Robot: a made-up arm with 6 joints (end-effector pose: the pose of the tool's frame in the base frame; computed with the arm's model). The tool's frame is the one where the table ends. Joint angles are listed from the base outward.
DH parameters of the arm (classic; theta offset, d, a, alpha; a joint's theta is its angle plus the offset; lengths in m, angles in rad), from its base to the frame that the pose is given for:
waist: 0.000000 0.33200 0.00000 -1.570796
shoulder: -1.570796 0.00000 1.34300 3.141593
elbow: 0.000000 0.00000 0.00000 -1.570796
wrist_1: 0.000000 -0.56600 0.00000 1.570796
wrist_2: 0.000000 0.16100 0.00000 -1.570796
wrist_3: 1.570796 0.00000 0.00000 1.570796
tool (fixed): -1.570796 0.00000 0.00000 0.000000
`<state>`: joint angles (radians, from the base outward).
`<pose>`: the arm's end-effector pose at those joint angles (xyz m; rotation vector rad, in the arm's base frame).
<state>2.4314 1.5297 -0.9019 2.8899 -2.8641 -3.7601</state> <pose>-0.8135 0.4938 -0.0122 0.7159 0.2648 2.3592</pose>
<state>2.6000 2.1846 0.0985 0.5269 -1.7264 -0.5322</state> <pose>-0.6904 0.5777 -0.9739 -2.7638 -0.2337 -0.8242</pose>
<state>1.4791 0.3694 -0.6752 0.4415 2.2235 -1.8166</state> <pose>0.2208 0.8118 1.1295 -1.8244 -0.9861 -2.3108</pose>
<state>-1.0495 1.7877 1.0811 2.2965 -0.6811 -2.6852</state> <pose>0.9991 -1.5252 -0.2329 0.2727 0.0237 -1.5560</pose>
